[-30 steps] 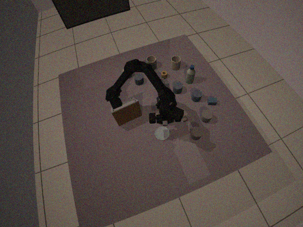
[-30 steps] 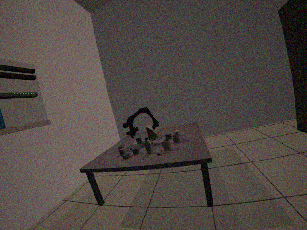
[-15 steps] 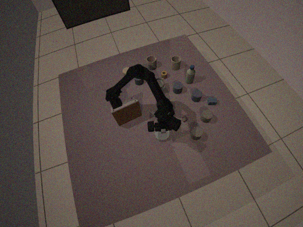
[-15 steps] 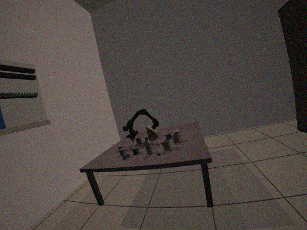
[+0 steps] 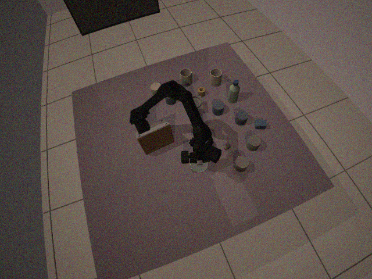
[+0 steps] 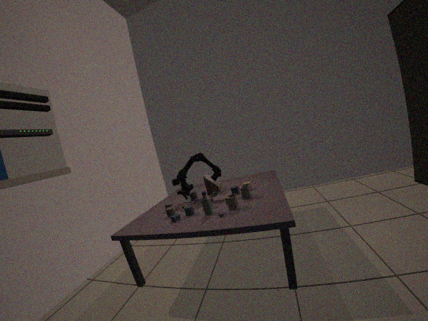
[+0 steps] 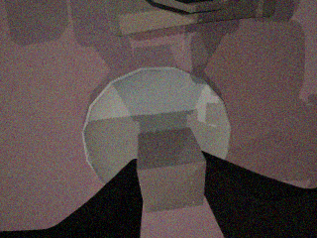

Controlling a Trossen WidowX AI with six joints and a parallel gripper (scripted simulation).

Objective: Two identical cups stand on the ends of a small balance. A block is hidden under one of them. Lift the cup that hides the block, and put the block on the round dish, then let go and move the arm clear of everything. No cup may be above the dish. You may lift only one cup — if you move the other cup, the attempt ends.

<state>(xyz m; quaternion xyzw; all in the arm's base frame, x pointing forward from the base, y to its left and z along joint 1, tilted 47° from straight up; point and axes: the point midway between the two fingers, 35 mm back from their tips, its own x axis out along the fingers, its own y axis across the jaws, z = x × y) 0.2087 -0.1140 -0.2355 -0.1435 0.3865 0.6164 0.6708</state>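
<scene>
Right now my gripper tip is 30 mm above the pale round dish. The rest, counted from my gripper tip: yellow ring: 220 mm ahead, 450 mm to the left; small balance: 100 mm ahead, 230 mm to the left, 10 mm above; blue block: 440 mm ahead, 70 mm to the left, 10 mm below.
</scene>
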